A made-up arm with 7 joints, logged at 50 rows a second.
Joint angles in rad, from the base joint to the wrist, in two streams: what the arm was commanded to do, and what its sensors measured. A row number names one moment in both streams.
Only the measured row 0 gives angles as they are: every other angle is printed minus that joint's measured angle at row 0.
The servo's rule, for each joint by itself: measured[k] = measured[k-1] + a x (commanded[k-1-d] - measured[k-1]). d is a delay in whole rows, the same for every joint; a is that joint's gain. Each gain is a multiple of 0.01, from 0.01 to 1. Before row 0 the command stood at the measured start. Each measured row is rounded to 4 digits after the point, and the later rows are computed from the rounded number. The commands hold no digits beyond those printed.
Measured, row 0:
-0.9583, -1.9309, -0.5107, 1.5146, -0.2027, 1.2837, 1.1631
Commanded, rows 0 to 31:
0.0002, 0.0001, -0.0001, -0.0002, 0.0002, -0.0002, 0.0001
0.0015, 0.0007, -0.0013, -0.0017, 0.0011, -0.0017, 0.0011
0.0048, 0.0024, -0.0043, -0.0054, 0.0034, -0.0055, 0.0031
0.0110, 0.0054, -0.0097, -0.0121, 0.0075, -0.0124, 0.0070
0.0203, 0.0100, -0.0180, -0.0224, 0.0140, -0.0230, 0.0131
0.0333, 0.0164, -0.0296, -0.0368, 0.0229, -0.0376, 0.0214
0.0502, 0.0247, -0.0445, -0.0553, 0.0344, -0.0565, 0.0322
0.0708, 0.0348, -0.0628, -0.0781, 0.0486, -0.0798, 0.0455
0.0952, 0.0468, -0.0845, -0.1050, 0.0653, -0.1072, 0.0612
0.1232, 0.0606, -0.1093, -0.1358, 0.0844, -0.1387, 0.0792
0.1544, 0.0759, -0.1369, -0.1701, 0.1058, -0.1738, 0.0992
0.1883, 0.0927, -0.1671, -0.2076, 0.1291, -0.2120, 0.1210
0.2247, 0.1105, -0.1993, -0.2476, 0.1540, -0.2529, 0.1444
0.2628, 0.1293, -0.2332, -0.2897, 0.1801, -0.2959, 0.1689
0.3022, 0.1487, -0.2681, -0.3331, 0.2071, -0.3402, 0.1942
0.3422, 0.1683, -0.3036, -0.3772, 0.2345, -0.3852, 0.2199
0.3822, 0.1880, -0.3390, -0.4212, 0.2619, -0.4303, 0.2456
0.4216, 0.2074, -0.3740, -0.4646, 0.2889, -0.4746, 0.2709
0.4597, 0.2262, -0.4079, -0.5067, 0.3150, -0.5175, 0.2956
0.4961, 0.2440, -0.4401, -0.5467, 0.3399, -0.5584, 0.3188
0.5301, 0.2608, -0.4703, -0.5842, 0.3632, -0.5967, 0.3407
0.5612, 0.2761, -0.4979, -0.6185, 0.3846, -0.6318, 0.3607
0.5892, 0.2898, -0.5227, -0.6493, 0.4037, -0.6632, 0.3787
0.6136, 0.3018, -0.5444, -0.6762, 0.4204, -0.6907, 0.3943
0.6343, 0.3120, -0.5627, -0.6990, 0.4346, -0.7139, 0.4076
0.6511, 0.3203, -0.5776, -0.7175, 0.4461, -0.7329, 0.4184
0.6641, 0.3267, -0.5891, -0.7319, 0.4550, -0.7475, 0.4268
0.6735, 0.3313, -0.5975, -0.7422, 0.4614, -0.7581, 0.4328
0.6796, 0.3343, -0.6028, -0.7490, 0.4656, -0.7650, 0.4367
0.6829, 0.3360, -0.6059, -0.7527, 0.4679, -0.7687, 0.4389
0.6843, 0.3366, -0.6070, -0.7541, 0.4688, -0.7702, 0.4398
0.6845, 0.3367, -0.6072, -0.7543, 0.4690, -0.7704, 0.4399
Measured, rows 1 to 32:
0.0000, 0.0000, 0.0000, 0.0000, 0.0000, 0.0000, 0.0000
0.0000, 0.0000, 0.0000, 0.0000, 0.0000, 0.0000, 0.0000
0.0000, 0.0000, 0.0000, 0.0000, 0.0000, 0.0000, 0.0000
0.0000, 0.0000, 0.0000, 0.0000, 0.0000, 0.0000, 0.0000
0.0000, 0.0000, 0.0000, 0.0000, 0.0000, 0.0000, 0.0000
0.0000, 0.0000, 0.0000, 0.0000, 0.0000, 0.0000, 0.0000
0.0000, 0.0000, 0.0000, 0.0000, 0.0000, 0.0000, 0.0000
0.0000, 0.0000, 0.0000, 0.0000, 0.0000, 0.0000, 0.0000
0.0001, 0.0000, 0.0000, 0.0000, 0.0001, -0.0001, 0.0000
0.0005, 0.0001, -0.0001, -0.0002, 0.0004, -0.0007, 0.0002
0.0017, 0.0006, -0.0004, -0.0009, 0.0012, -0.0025, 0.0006
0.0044, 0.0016, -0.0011, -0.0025, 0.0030, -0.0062, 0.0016
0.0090, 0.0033, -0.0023, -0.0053, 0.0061, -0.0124, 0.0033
0.0160, 0.0059, -0.0042, -0.0097, 0.0108, -0.0217, 0.0060
0.0259, 0.0097, -0.0070, -0.0161, 0.0174, -0.0346, 0.0099
0.0389, 0.0147, -0.0109, -0.0248, 0.0261, -0.0513, 0.0152
0.0552, 0.0211, -0.0161, -0.0360, 0.0371, -0.0720, 0.0221
0.0749, 0.0290, -0.0226, -0.0500, 0.0503, -0.0967, 0.0307
0.0980, 0.0384, -0.0306, -0.0668, 0.0658, -0.1252, 0.0410
0.1242, 0.0493, -0.0402, -0.0865, 0.0835, -0.1573, 0.0530
0.1533, 0.0615, -0.0513, -0.1091, 0.1032, -0.1927, 0.0667
0.1851, 0.0751, -0.0640, -0.1344, 0.1247, -0.2309, 0.0820
0.2191, 0.0898, -0.0783, -0.1622, 0.1478, -0.2713, 0.0988
0.2548, 0.1055, -0.0941, -0.1923, 0.1721, -0.3134, 0.1170
0.2917, 0.1220, -0.1112, -0.2243, 0.1972, -0.3567, 0.1363
0.3294, 0.1391, -0.1296, -0.2579, 0.2229, -0.4003, 0.1565
0.3672, 0.1565, -0.1491, -0.2927, 0.2487, -0.4437, 0.1774
0.4046, 0.1740, -0.1695, -0.3283, 0.2742, -0.4861, 0.1986
0.4410, 0.1914, -0.1906, -0.3641, 0.2991, -0.5270, 0.2199
0.4759, 0.2083, -0.2121, -0.3997, 0.3230, -0.5658, 0.2410
0.5088, 0.2246, -0.2338, -0.4346, 0.3456, -0.6018, 0.2617
0.5392, 0.2400, -0.2555, -0.4684, 0.3665, -0.6347, 0.2816
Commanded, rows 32 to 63:
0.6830, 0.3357, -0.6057, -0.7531, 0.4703, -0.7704, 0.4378
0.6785, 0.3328, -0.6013, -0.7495, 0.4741, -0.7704, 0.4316
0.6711, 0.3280, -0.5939, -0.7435, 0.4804, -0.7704, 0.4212
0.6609, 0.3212, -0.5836, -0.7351, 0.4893, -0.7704, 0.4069
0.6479, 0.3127, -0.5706, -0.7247, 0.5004, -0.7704, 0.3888
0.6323, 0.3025, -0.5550, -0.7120, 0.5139, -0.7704, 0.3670
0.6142, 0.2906, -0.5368, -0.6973, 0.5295, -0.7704, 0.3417
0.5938, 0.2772, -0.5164, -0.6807, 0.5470, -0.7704, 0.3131
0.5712, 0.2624, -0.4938, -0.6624, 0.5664, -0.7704, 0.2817
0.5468, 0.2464, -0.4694, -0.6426, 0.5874, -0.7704, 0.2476
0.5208, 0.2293, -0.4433, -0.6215, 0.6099, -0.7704, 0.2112
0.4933, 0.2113, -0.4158, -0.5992, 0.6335, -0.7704, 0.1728
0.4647, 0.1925, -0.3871, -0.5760, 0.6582, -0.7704, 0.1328
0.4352, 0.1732, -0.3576, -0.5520, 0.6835, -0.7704, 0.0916
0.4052, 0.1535, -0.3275, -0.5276, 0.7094, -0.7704, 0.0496
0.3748, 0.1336, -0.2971, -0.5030, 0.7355, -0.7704, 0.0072
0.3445, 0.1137, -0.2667, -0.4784, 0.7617, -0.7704, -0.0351
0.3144, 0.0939, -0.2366, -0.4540, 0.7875, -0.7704, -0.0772
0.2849, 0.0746, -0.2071, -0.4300, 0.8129, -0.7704, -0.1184
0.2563, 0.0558, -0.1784, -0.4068, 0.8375, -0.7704, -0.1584
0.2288, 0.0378, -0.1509, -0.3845, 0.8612, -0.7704, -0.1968
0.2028, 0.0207, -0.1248, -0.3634, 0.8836, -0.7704, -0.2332
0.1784, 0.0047, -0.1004, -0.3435, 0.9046, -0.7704, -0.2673
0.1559, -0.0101, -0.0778, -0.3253, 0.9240, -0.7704, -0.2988
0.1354, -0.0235, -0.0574, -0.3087, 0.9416, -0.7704, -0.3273
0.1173, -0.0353, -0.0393, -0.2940, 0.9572, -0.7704, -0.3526
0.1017, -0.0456, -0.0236, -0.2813, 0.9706, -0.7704, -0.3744
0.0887, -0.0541, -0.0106, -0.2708, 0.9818, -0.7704, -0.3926
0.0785, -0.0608, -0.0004, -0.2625, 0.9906, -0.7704, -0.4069
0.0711, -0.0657, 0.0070, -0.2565, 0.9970, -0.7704, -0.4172
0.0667, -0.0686, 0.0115, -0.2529, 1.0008, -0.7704, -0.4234
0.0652, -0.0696, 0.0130, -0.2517, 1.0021, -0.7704, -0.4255
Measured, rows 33 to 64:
0.5668, 0.2544, -0.2770, -0.5007, 0.3856, -0.6640, 0.3005
0.5912, 0.2676, -0.2980, -0.5311, 0.4025, -0.6895, 0.3182
0.6123, 0.2794, -0.3184, -0.5592, 0.4172, -0.7110, 0.3345
0.6300, 0.2898, -0.3379, -0.5848, 0.4296, -0.7284, 0.3492
0.6444, 0.2987, -0.3564, -0.6078, 0.4397, -0.7419, 0.3623
0.6556, 0.3062, -0.3739, -0.6281, 0.4476, -0.7518, 0.3738
0.6639, 0.3123, -0.3902, -0.6457, 0.4535, -0.7586, 0.3837
0.6699, 0.3172, -0.4054, -0.6609, 0.4578, -0.7630, 0.3921
0.6737, 0.3209, -0.4194, -0.6738, 0.4613, -0.7657, 0.3990
0.6751, 0.3233, -0.4321, -0.6844, 0.4649, -0.7674, 0.4039
0.6739, 0.3242, -0.4434, -0.6927, 0.4692, -0.7685, 0.4065
0.6701, 0.3236, -0.4532, -0.6986, 0.4748, -0.7692, 0.4066
0.6637, 0.3214, -0.4614, -0.7023, 0.4820, -0.7696, 0.4039
0.6546, 0.3176, -0.4680, -0.7037, 0.4909, -0.7699, 0.3984
0.6429, 0.3122, -0.4728, -0.7028, 0.5017, -0.7701, 0.3899
0.6287, 0.3052, -0.4759, -0.6997, 0.5144, -0.7702, 0.3784
0.6120, 0.2966, -0.4772, -0.6945, 0.5290, -0.7703, 0.3639
0.5931, 0.2866, -0.4767, -0.6872, 0.5454, -0.7703, 0.3465
0.5721, 0.2751, -0.4744, -0.6780, 0.5635, -0.7703, 0.3262
0.5492, 0.2623, -0.4703, -0.6670, 0.5831, -0.7703, 0.3032
0.5247, 0.2483, -0.4645, -0.6543, 0.6041, -0.7703, 0.2776
0.4987, 0.2333, -0.4570, -0.6400, 0.6263, -0.7703, 0.2497
0.4716, 0.2173, -0.4479, -0.6243, 0.6496, -0.7703, 0.2197
0.4435, 0.2006, -0.4373, -0.6073, 0.6737, -0.7703, 0.1878
0.4148, 0.1832, -0.4254, -0.5893, 0.6983, -0.7703, 0.1544
0.3857, 0.1653, -0.4122, -0.5704, 0.7233, -0.7703, 0.1197
0.3565, 0.1472, -0.3978, -0.5507, 0.7484, -0.7703, 0.0840
0.3274, 0.1289, -0.3824, -0.5306, 0.7733, -0.7703, 0.0476
0.2988, 0.1107, -0.3662, -0.5101, 0.7979, -0.7703, 0.0109
0.2710, 0.0927, -0.3493, -0.4896, 0.8219, -0.7703, -0.0257
0.2441, 0.0751, -0.3319, -0.4691, 0.8451, -0.7703, -0.0619
0.2185, 0.0581, -0.3141, -0.4490, 0.8672, -0.7703, -0.0974

